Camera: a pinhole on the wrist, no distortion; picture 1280 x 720 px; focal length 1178.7 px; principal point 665.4 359.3 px. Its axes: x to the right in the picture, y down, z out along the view. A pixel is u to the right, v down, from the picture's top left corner.
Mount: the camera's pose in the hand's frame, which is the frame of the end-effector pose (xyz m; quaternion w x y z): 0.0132 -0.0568 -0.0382 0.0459 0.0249 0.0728 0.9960
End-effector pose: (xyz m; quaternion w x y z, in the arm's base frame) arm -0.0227 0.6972 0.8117 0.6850 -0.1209 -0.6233 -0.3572
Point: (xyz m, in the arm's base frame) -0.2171 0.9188 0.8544
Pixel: 893 189
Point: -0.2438 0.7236 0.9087
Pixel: 324 691
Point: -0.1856 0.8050 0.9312
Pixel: 437 220
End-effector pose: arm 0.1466 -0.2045 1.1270 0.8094 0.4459 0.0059 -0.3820
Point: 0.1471 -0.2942 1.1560
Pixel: 464 43
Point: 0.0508 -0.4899 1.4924
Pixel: 829 149
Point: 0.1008 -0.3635 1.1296
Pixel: 349 636
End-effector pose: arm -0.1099 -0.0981 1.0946 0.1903 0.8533 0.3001 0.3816
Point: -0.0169 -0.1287 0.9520
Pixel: 1088 365
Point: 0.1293 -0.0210 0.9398
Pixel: 414 501
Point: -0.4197 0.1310 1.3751
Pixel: behind the camera
